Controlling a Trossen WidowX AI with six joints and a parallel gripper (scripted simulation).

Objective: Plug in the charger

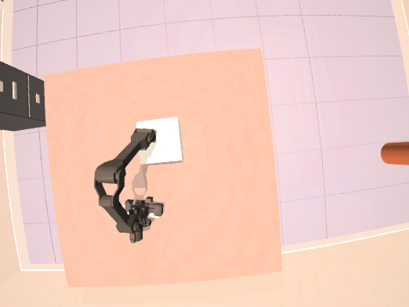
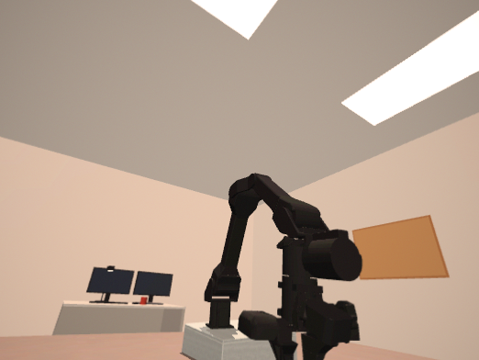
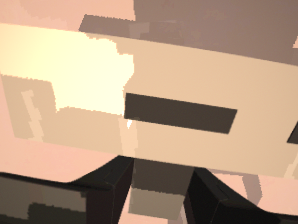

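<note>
The two-prong charger is 20 mm ahead of my gripper tip and 10 mm above it.
</note>
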